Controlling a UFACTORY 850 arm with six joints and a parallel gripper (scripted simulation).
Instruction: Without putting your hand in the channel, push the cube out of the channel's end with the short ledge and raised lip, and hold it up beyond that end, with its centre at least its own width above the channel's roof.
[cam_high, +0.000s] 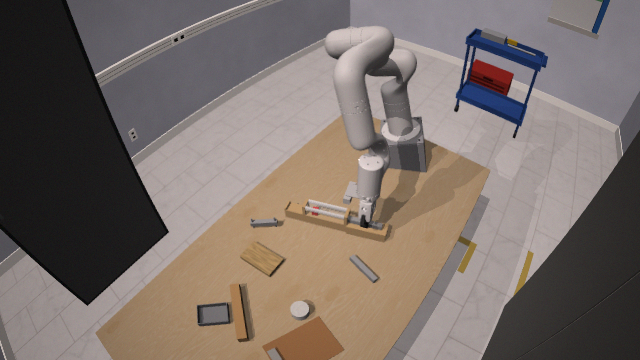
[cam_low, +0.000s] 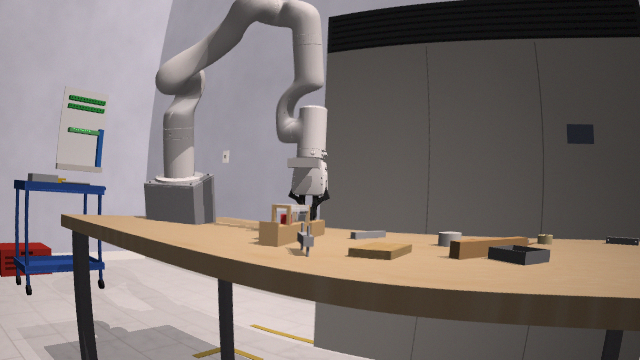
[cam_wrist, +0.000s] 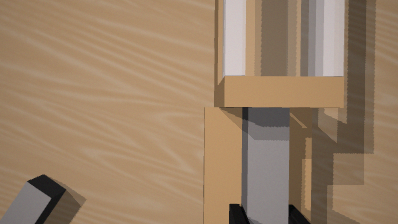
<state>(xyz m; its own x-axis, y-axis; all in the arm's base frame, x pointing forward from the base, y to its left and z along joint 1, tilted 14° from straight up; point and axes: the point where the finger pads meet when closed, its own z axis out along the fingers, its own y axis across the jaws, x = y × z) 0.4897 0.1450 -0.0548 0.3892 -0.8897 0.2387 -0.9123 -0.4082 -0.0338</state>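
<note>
The grey push rod lies 150 mm ahead of my hand, 110 mm to the left of it and 60 mm below it. From my hand the other things lie so: red cube (190 mm to the right, 80 mm ahead, 10 mm below); channel (140 mm to the right, 60 mm ahead, 10 mm below); grey t-shaped tool (320 mm to the right, 250 mm ahead, 40 mm below).
</note>
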